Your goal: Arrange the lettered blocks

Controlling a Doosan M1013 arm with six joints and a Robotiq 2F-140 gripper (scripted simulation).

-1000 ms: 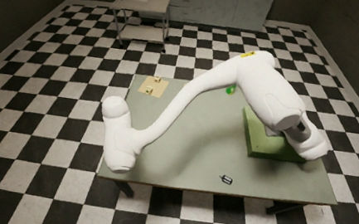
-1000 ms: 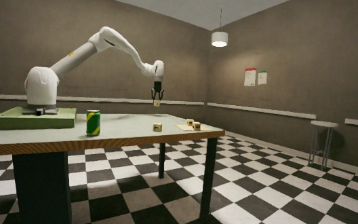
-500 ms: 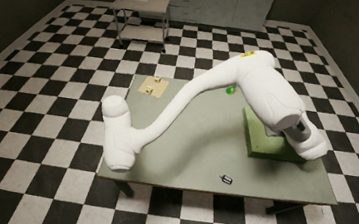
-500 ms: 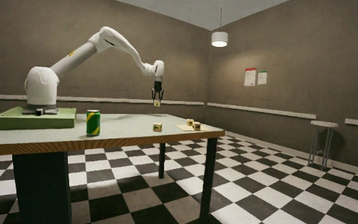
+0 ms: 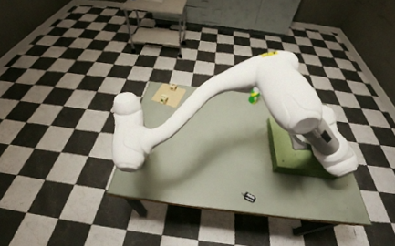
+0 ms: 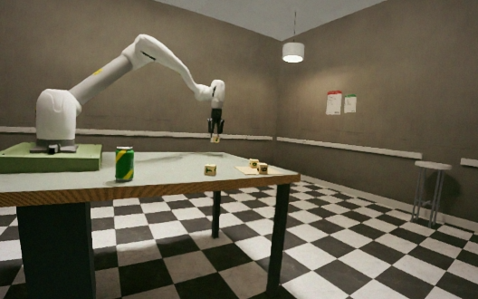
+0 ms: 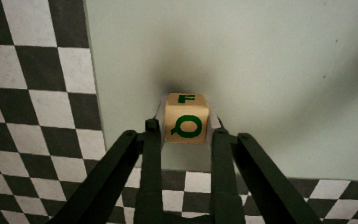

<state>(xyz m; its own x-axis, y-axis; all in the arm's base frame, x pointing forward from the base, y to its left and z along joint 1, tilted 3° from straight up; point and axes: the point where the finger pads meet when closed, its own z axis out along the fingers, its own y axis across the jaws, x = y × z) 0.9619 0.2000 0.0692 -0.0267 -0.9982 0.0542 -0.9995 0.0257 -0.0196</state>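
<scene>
The tan mat is 57 cm to the right of my hand, 13 cm below it and 6 cm behind it. From my hand the other things lie so: black object 58 cm behind, 17 cm to the left, 11 cm below; yellow can 70 cm behind, 56 cm to the right, 7 cm below.
</scene>
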